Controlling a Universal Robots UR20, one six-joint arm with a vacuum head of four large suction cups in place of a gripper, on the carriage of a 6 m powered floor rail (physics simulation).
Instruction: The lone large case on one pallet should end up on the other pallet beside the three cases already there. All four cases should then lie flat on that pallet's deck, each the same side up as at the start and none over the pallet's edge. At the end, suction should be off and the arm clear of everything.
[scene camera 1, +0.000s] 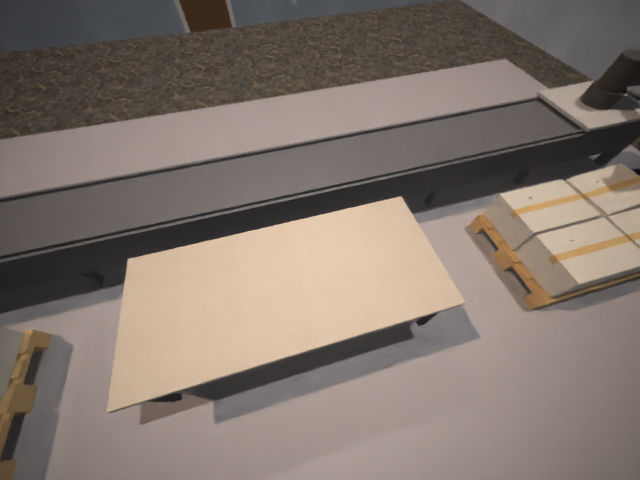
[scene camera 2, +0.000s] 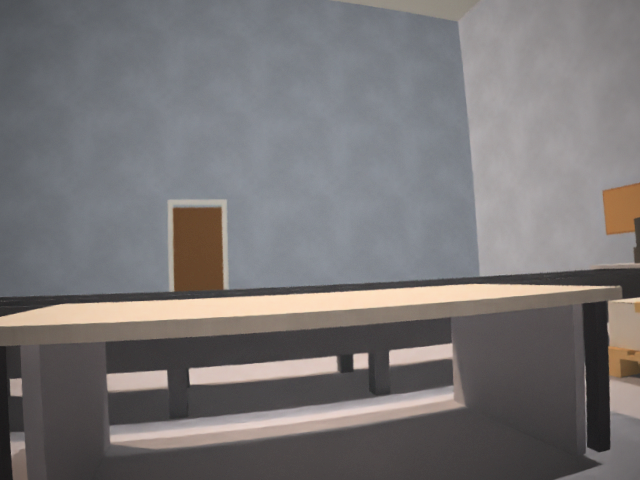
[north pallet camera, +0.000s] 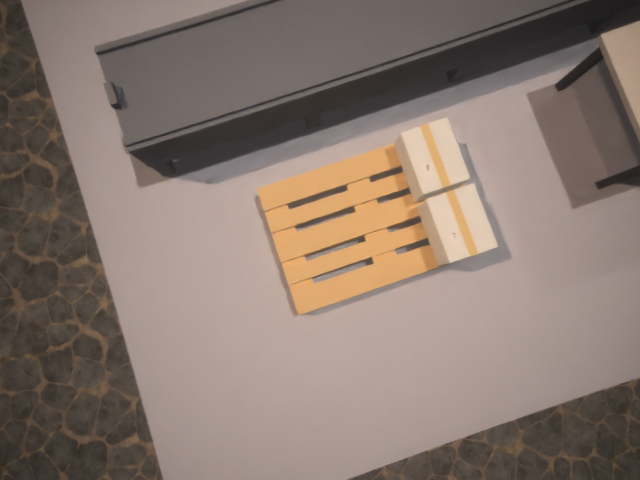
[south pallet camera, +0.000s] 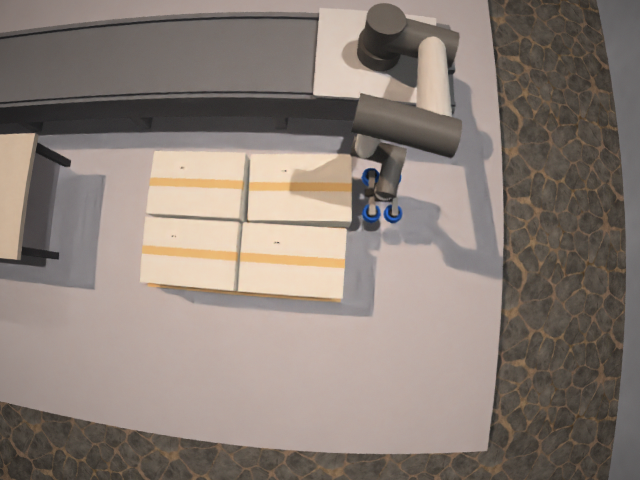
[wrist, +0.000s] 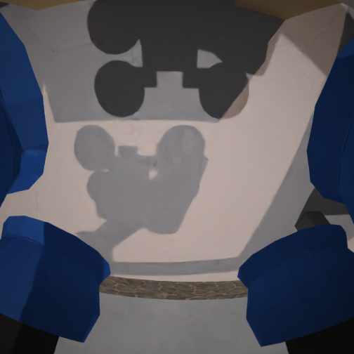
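Pixels of known places: arm's base at its link origin: (scene camera 1: 595, 101) (south pallet camera: 378, 52).
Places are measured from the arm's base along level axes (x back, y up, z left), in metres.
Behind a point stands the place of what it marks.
Observation:
Four large white cases with orange tape lie flat, tape side up, in a two-by-two block on the south pallet (south pallet camera: 180, 288) @(y -0.426, x -1.380, z -1.107 m) (scene camera 1: 537, 299) @(y -0.466, x -1.340, z -1.334 m): near left (south pallet camera: 188, 271) @(y -0.180, x -1.276, z -0.986 m) (scene camera 1: 589, 263) @(y -0.180, x -1.260, z -1.112 m), near right (south pallet camera: 292, 281) @(y -0.180, x -1.290, z -0.404 m), far left (south pallet camera: 196, 202) @(y -0.180, x -0.889, z -0.973 m) (scene camera 1: 542, 217) @(y -0.179, x -0.869, z -1.132 m), far right (south pallet camera: 310, 209) @(y -0.180, x -0.898, z -0.331 m). Narrow gaps part them. None visibly overhangs, though the deck is mostly hidden. My suction gripper (south pallet camera: 382, 195) @(y -0.285, x -0.777, z 0.065 m) (wrist: 175, 190), four blue cups, hangs above the floor just right of the far right case. It carries nothing and is clear of the cases. The north pallet (north pallet camera: 330, 235) @(y -0.427, x -1.013, z -5.568 m) bears no large case.
Two smaller taped cases (north pallet camera: 413, 155) @(y -0.206, x -0.758, z -4.996 m) (north pallet camera: 444, 227) @(y -0.189, x -1.197, z -4.979 m) sit at the north pallet's right end. A table (scene camera 1: 284, 289) @(y -0.040, x -0.954, z -3.029 m) (scene camera 2: 310, 310) @(y -0.040, x -1.268, z -3.123 m) stands between the pallets. The rail (scene camera 1: 310, 160) (south pallet camera: 155, 62) runs behind, with the carriage (south pallet camera: 336, 51) @(y 0.000, x -0.010, z -0.237 m) at its south end.

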